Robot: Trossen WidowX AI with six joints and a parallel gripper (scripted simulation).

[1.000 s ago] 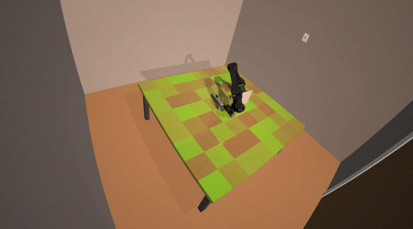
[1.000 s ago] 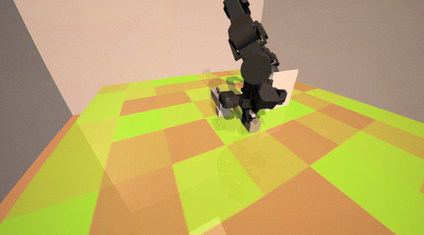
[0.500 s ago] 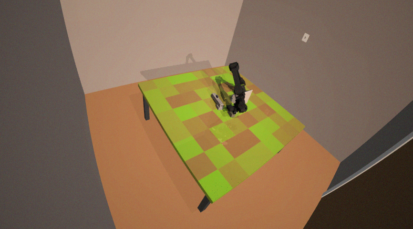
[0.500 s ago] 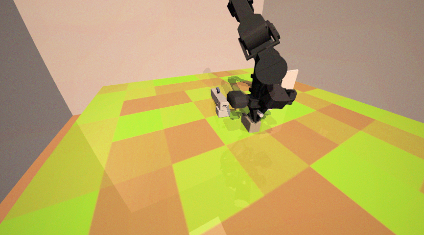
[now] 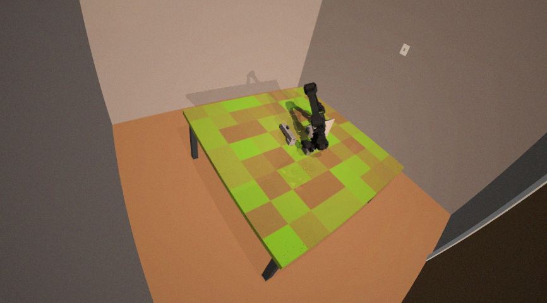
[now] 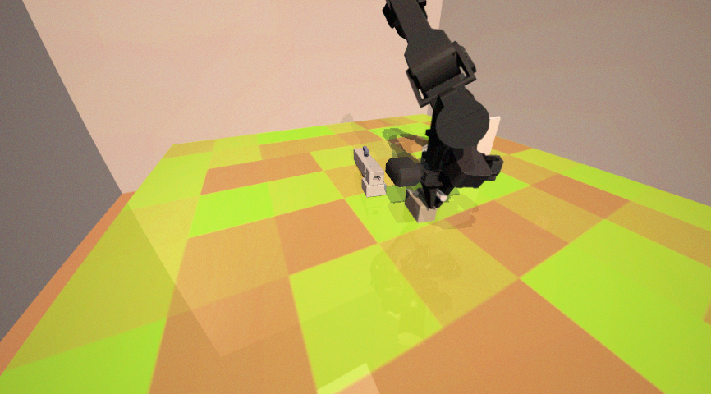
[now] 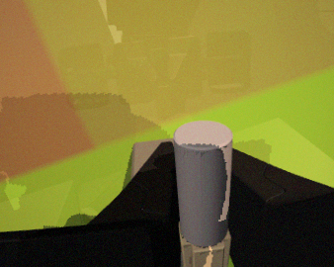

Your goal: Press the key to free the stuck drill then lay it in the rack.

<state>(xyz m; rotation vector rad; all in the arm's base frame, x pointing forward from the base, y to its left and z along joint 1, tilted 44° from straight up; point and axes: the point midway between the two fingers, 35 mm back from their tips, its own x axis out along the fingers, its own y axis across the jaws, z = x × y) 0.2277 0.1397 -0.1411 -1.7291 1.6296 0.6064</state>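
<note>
Right now my gripper tip is 40 mm to the left of the drill and 30 mm below it. The rest, counted from my gripper tip: key: 40 mm ahead, 250 mm to the right; then grey rack: 10 mm behind, 50 mm to the right, 30 mm below; then holder block: 50 mm ahead, 220 mm to the right, 10 mm below.
</note>
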